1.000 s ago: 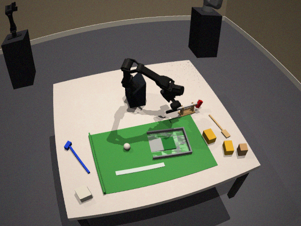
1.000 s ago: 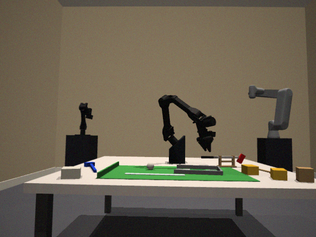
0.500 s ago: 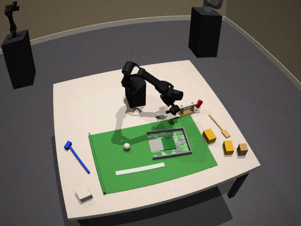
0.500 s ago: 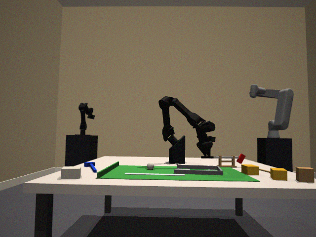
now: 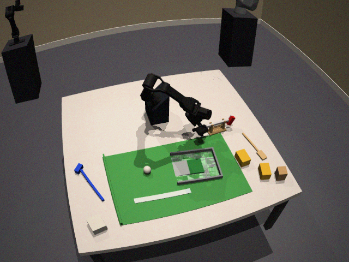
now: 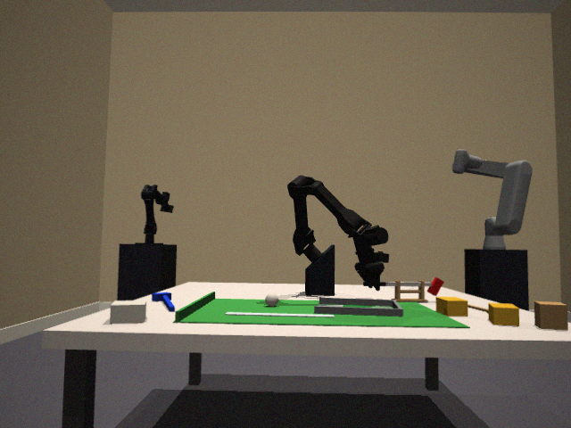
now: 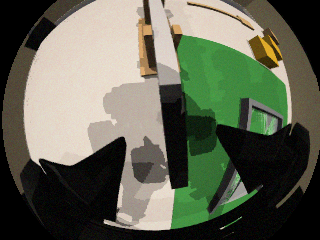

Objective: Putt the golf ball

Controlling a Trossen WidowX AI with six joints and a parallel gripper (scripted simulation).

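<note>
My gripper tip is 20 mm past the red putter, 110 mm to the right of it and 20 mm below it. The rest, counted from my gripper tip: green mat (260 mm ahead, 210 mm to the right, 40 mm below); then wooden paddle (190 mm ahead, 320 mm to the left, 40 mm below); then wooden rack (20 mm behind, 130 mm to the left, 10 mm below).
</note>
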